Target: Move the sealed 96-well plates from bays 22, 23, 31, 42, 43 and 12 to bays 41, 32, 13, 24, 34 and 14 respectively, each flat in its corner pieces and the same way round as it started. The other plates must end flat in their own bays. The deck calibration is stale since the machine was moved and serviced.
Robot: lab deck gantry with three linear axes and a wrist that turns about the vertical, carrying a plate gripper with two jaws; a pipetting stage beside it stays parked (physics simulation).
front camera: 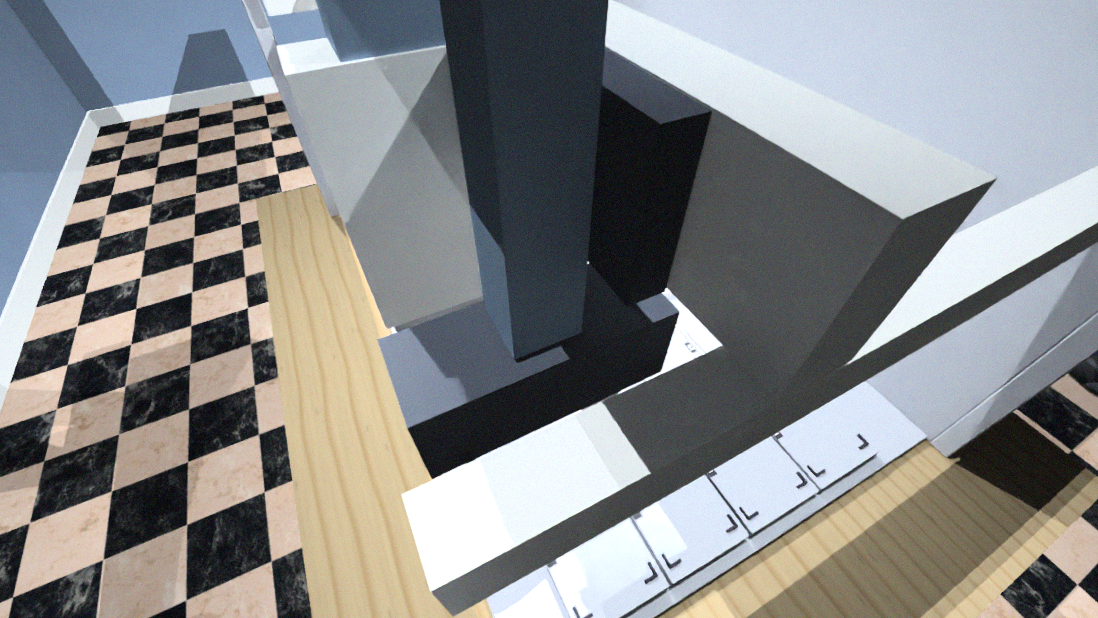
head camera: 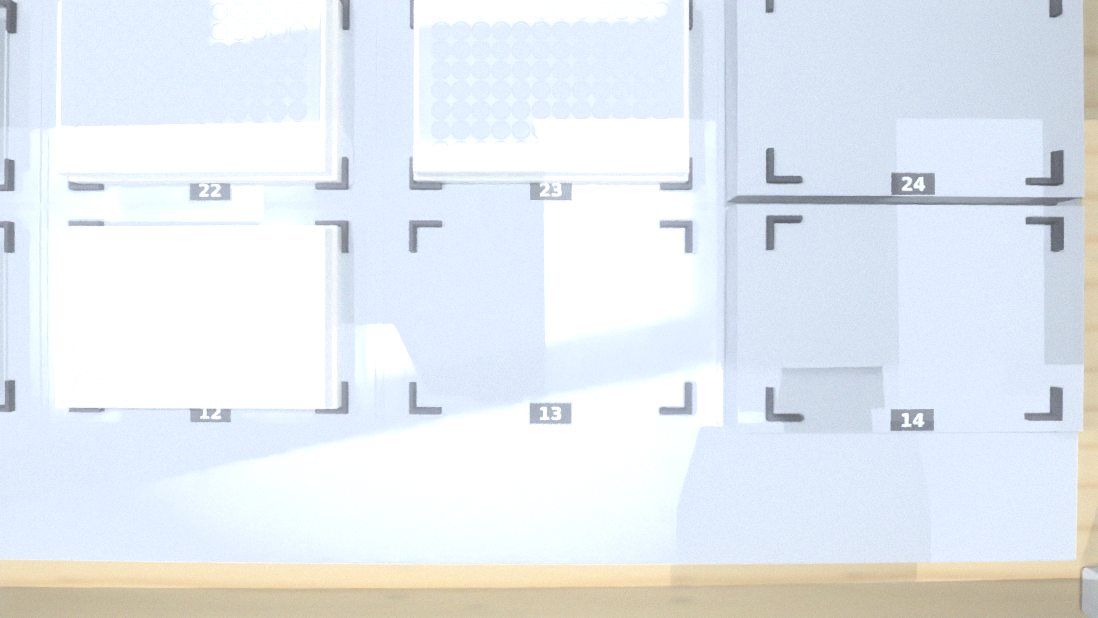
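Places are measured from the robot's base along level axes (x back, y left, z down), in millimetres.
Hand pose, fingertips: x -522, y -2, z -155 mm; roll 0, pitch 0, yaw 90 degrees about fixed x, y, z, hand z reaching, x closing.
Each offset is from my fingertips to the centre of the thing. "*": to the spot under its first point. Level surfaces: height alone.
The dark body of my gripper (front camera: 537,406) hangs low behind the pale front beam in the front view. Its jaws are hidden, so I cannot tell whether they are open or hold a plate. In the head view a sealed plate @[dx +292, dy +148, dz +148 mm] (head camera: 192,84) is in bay 22, another plate @[dx +128, dy +147, dz +148 mm] (head camera: 550,76) is in bay 23, and a bright white plate @[dx +293, dy +42, dz +148 mm] (head camera: 192,314) is in bay 12. They look flat; the upper parts of those in 22 and 23 are cut off. Bay 13 @[* dx +164, dy +45, dz +155 mm] (head camera: 476,307), bay 24 @[* dx +2, dy +141, dz +140 mm] (head camera: 829,92) and bay 14 @[* dx +10, dy +44, dz +140 mm] (head camera: 814,307) show no plate. Bays 31, 32, 34, 41, 42 and 43 are outside the head view.
A pale beam (front camera: 537,491) crosses in front of the gripper body, and a large grey panel (front camera: 768,230) stands to its right. Wooden bench @[dz +165 mm] (front camera: 330,383) (head camera: 384,598) borders the white deck. Corner pieces of further bays show at the head view's left edge. Strong light and shadows cross the deck.
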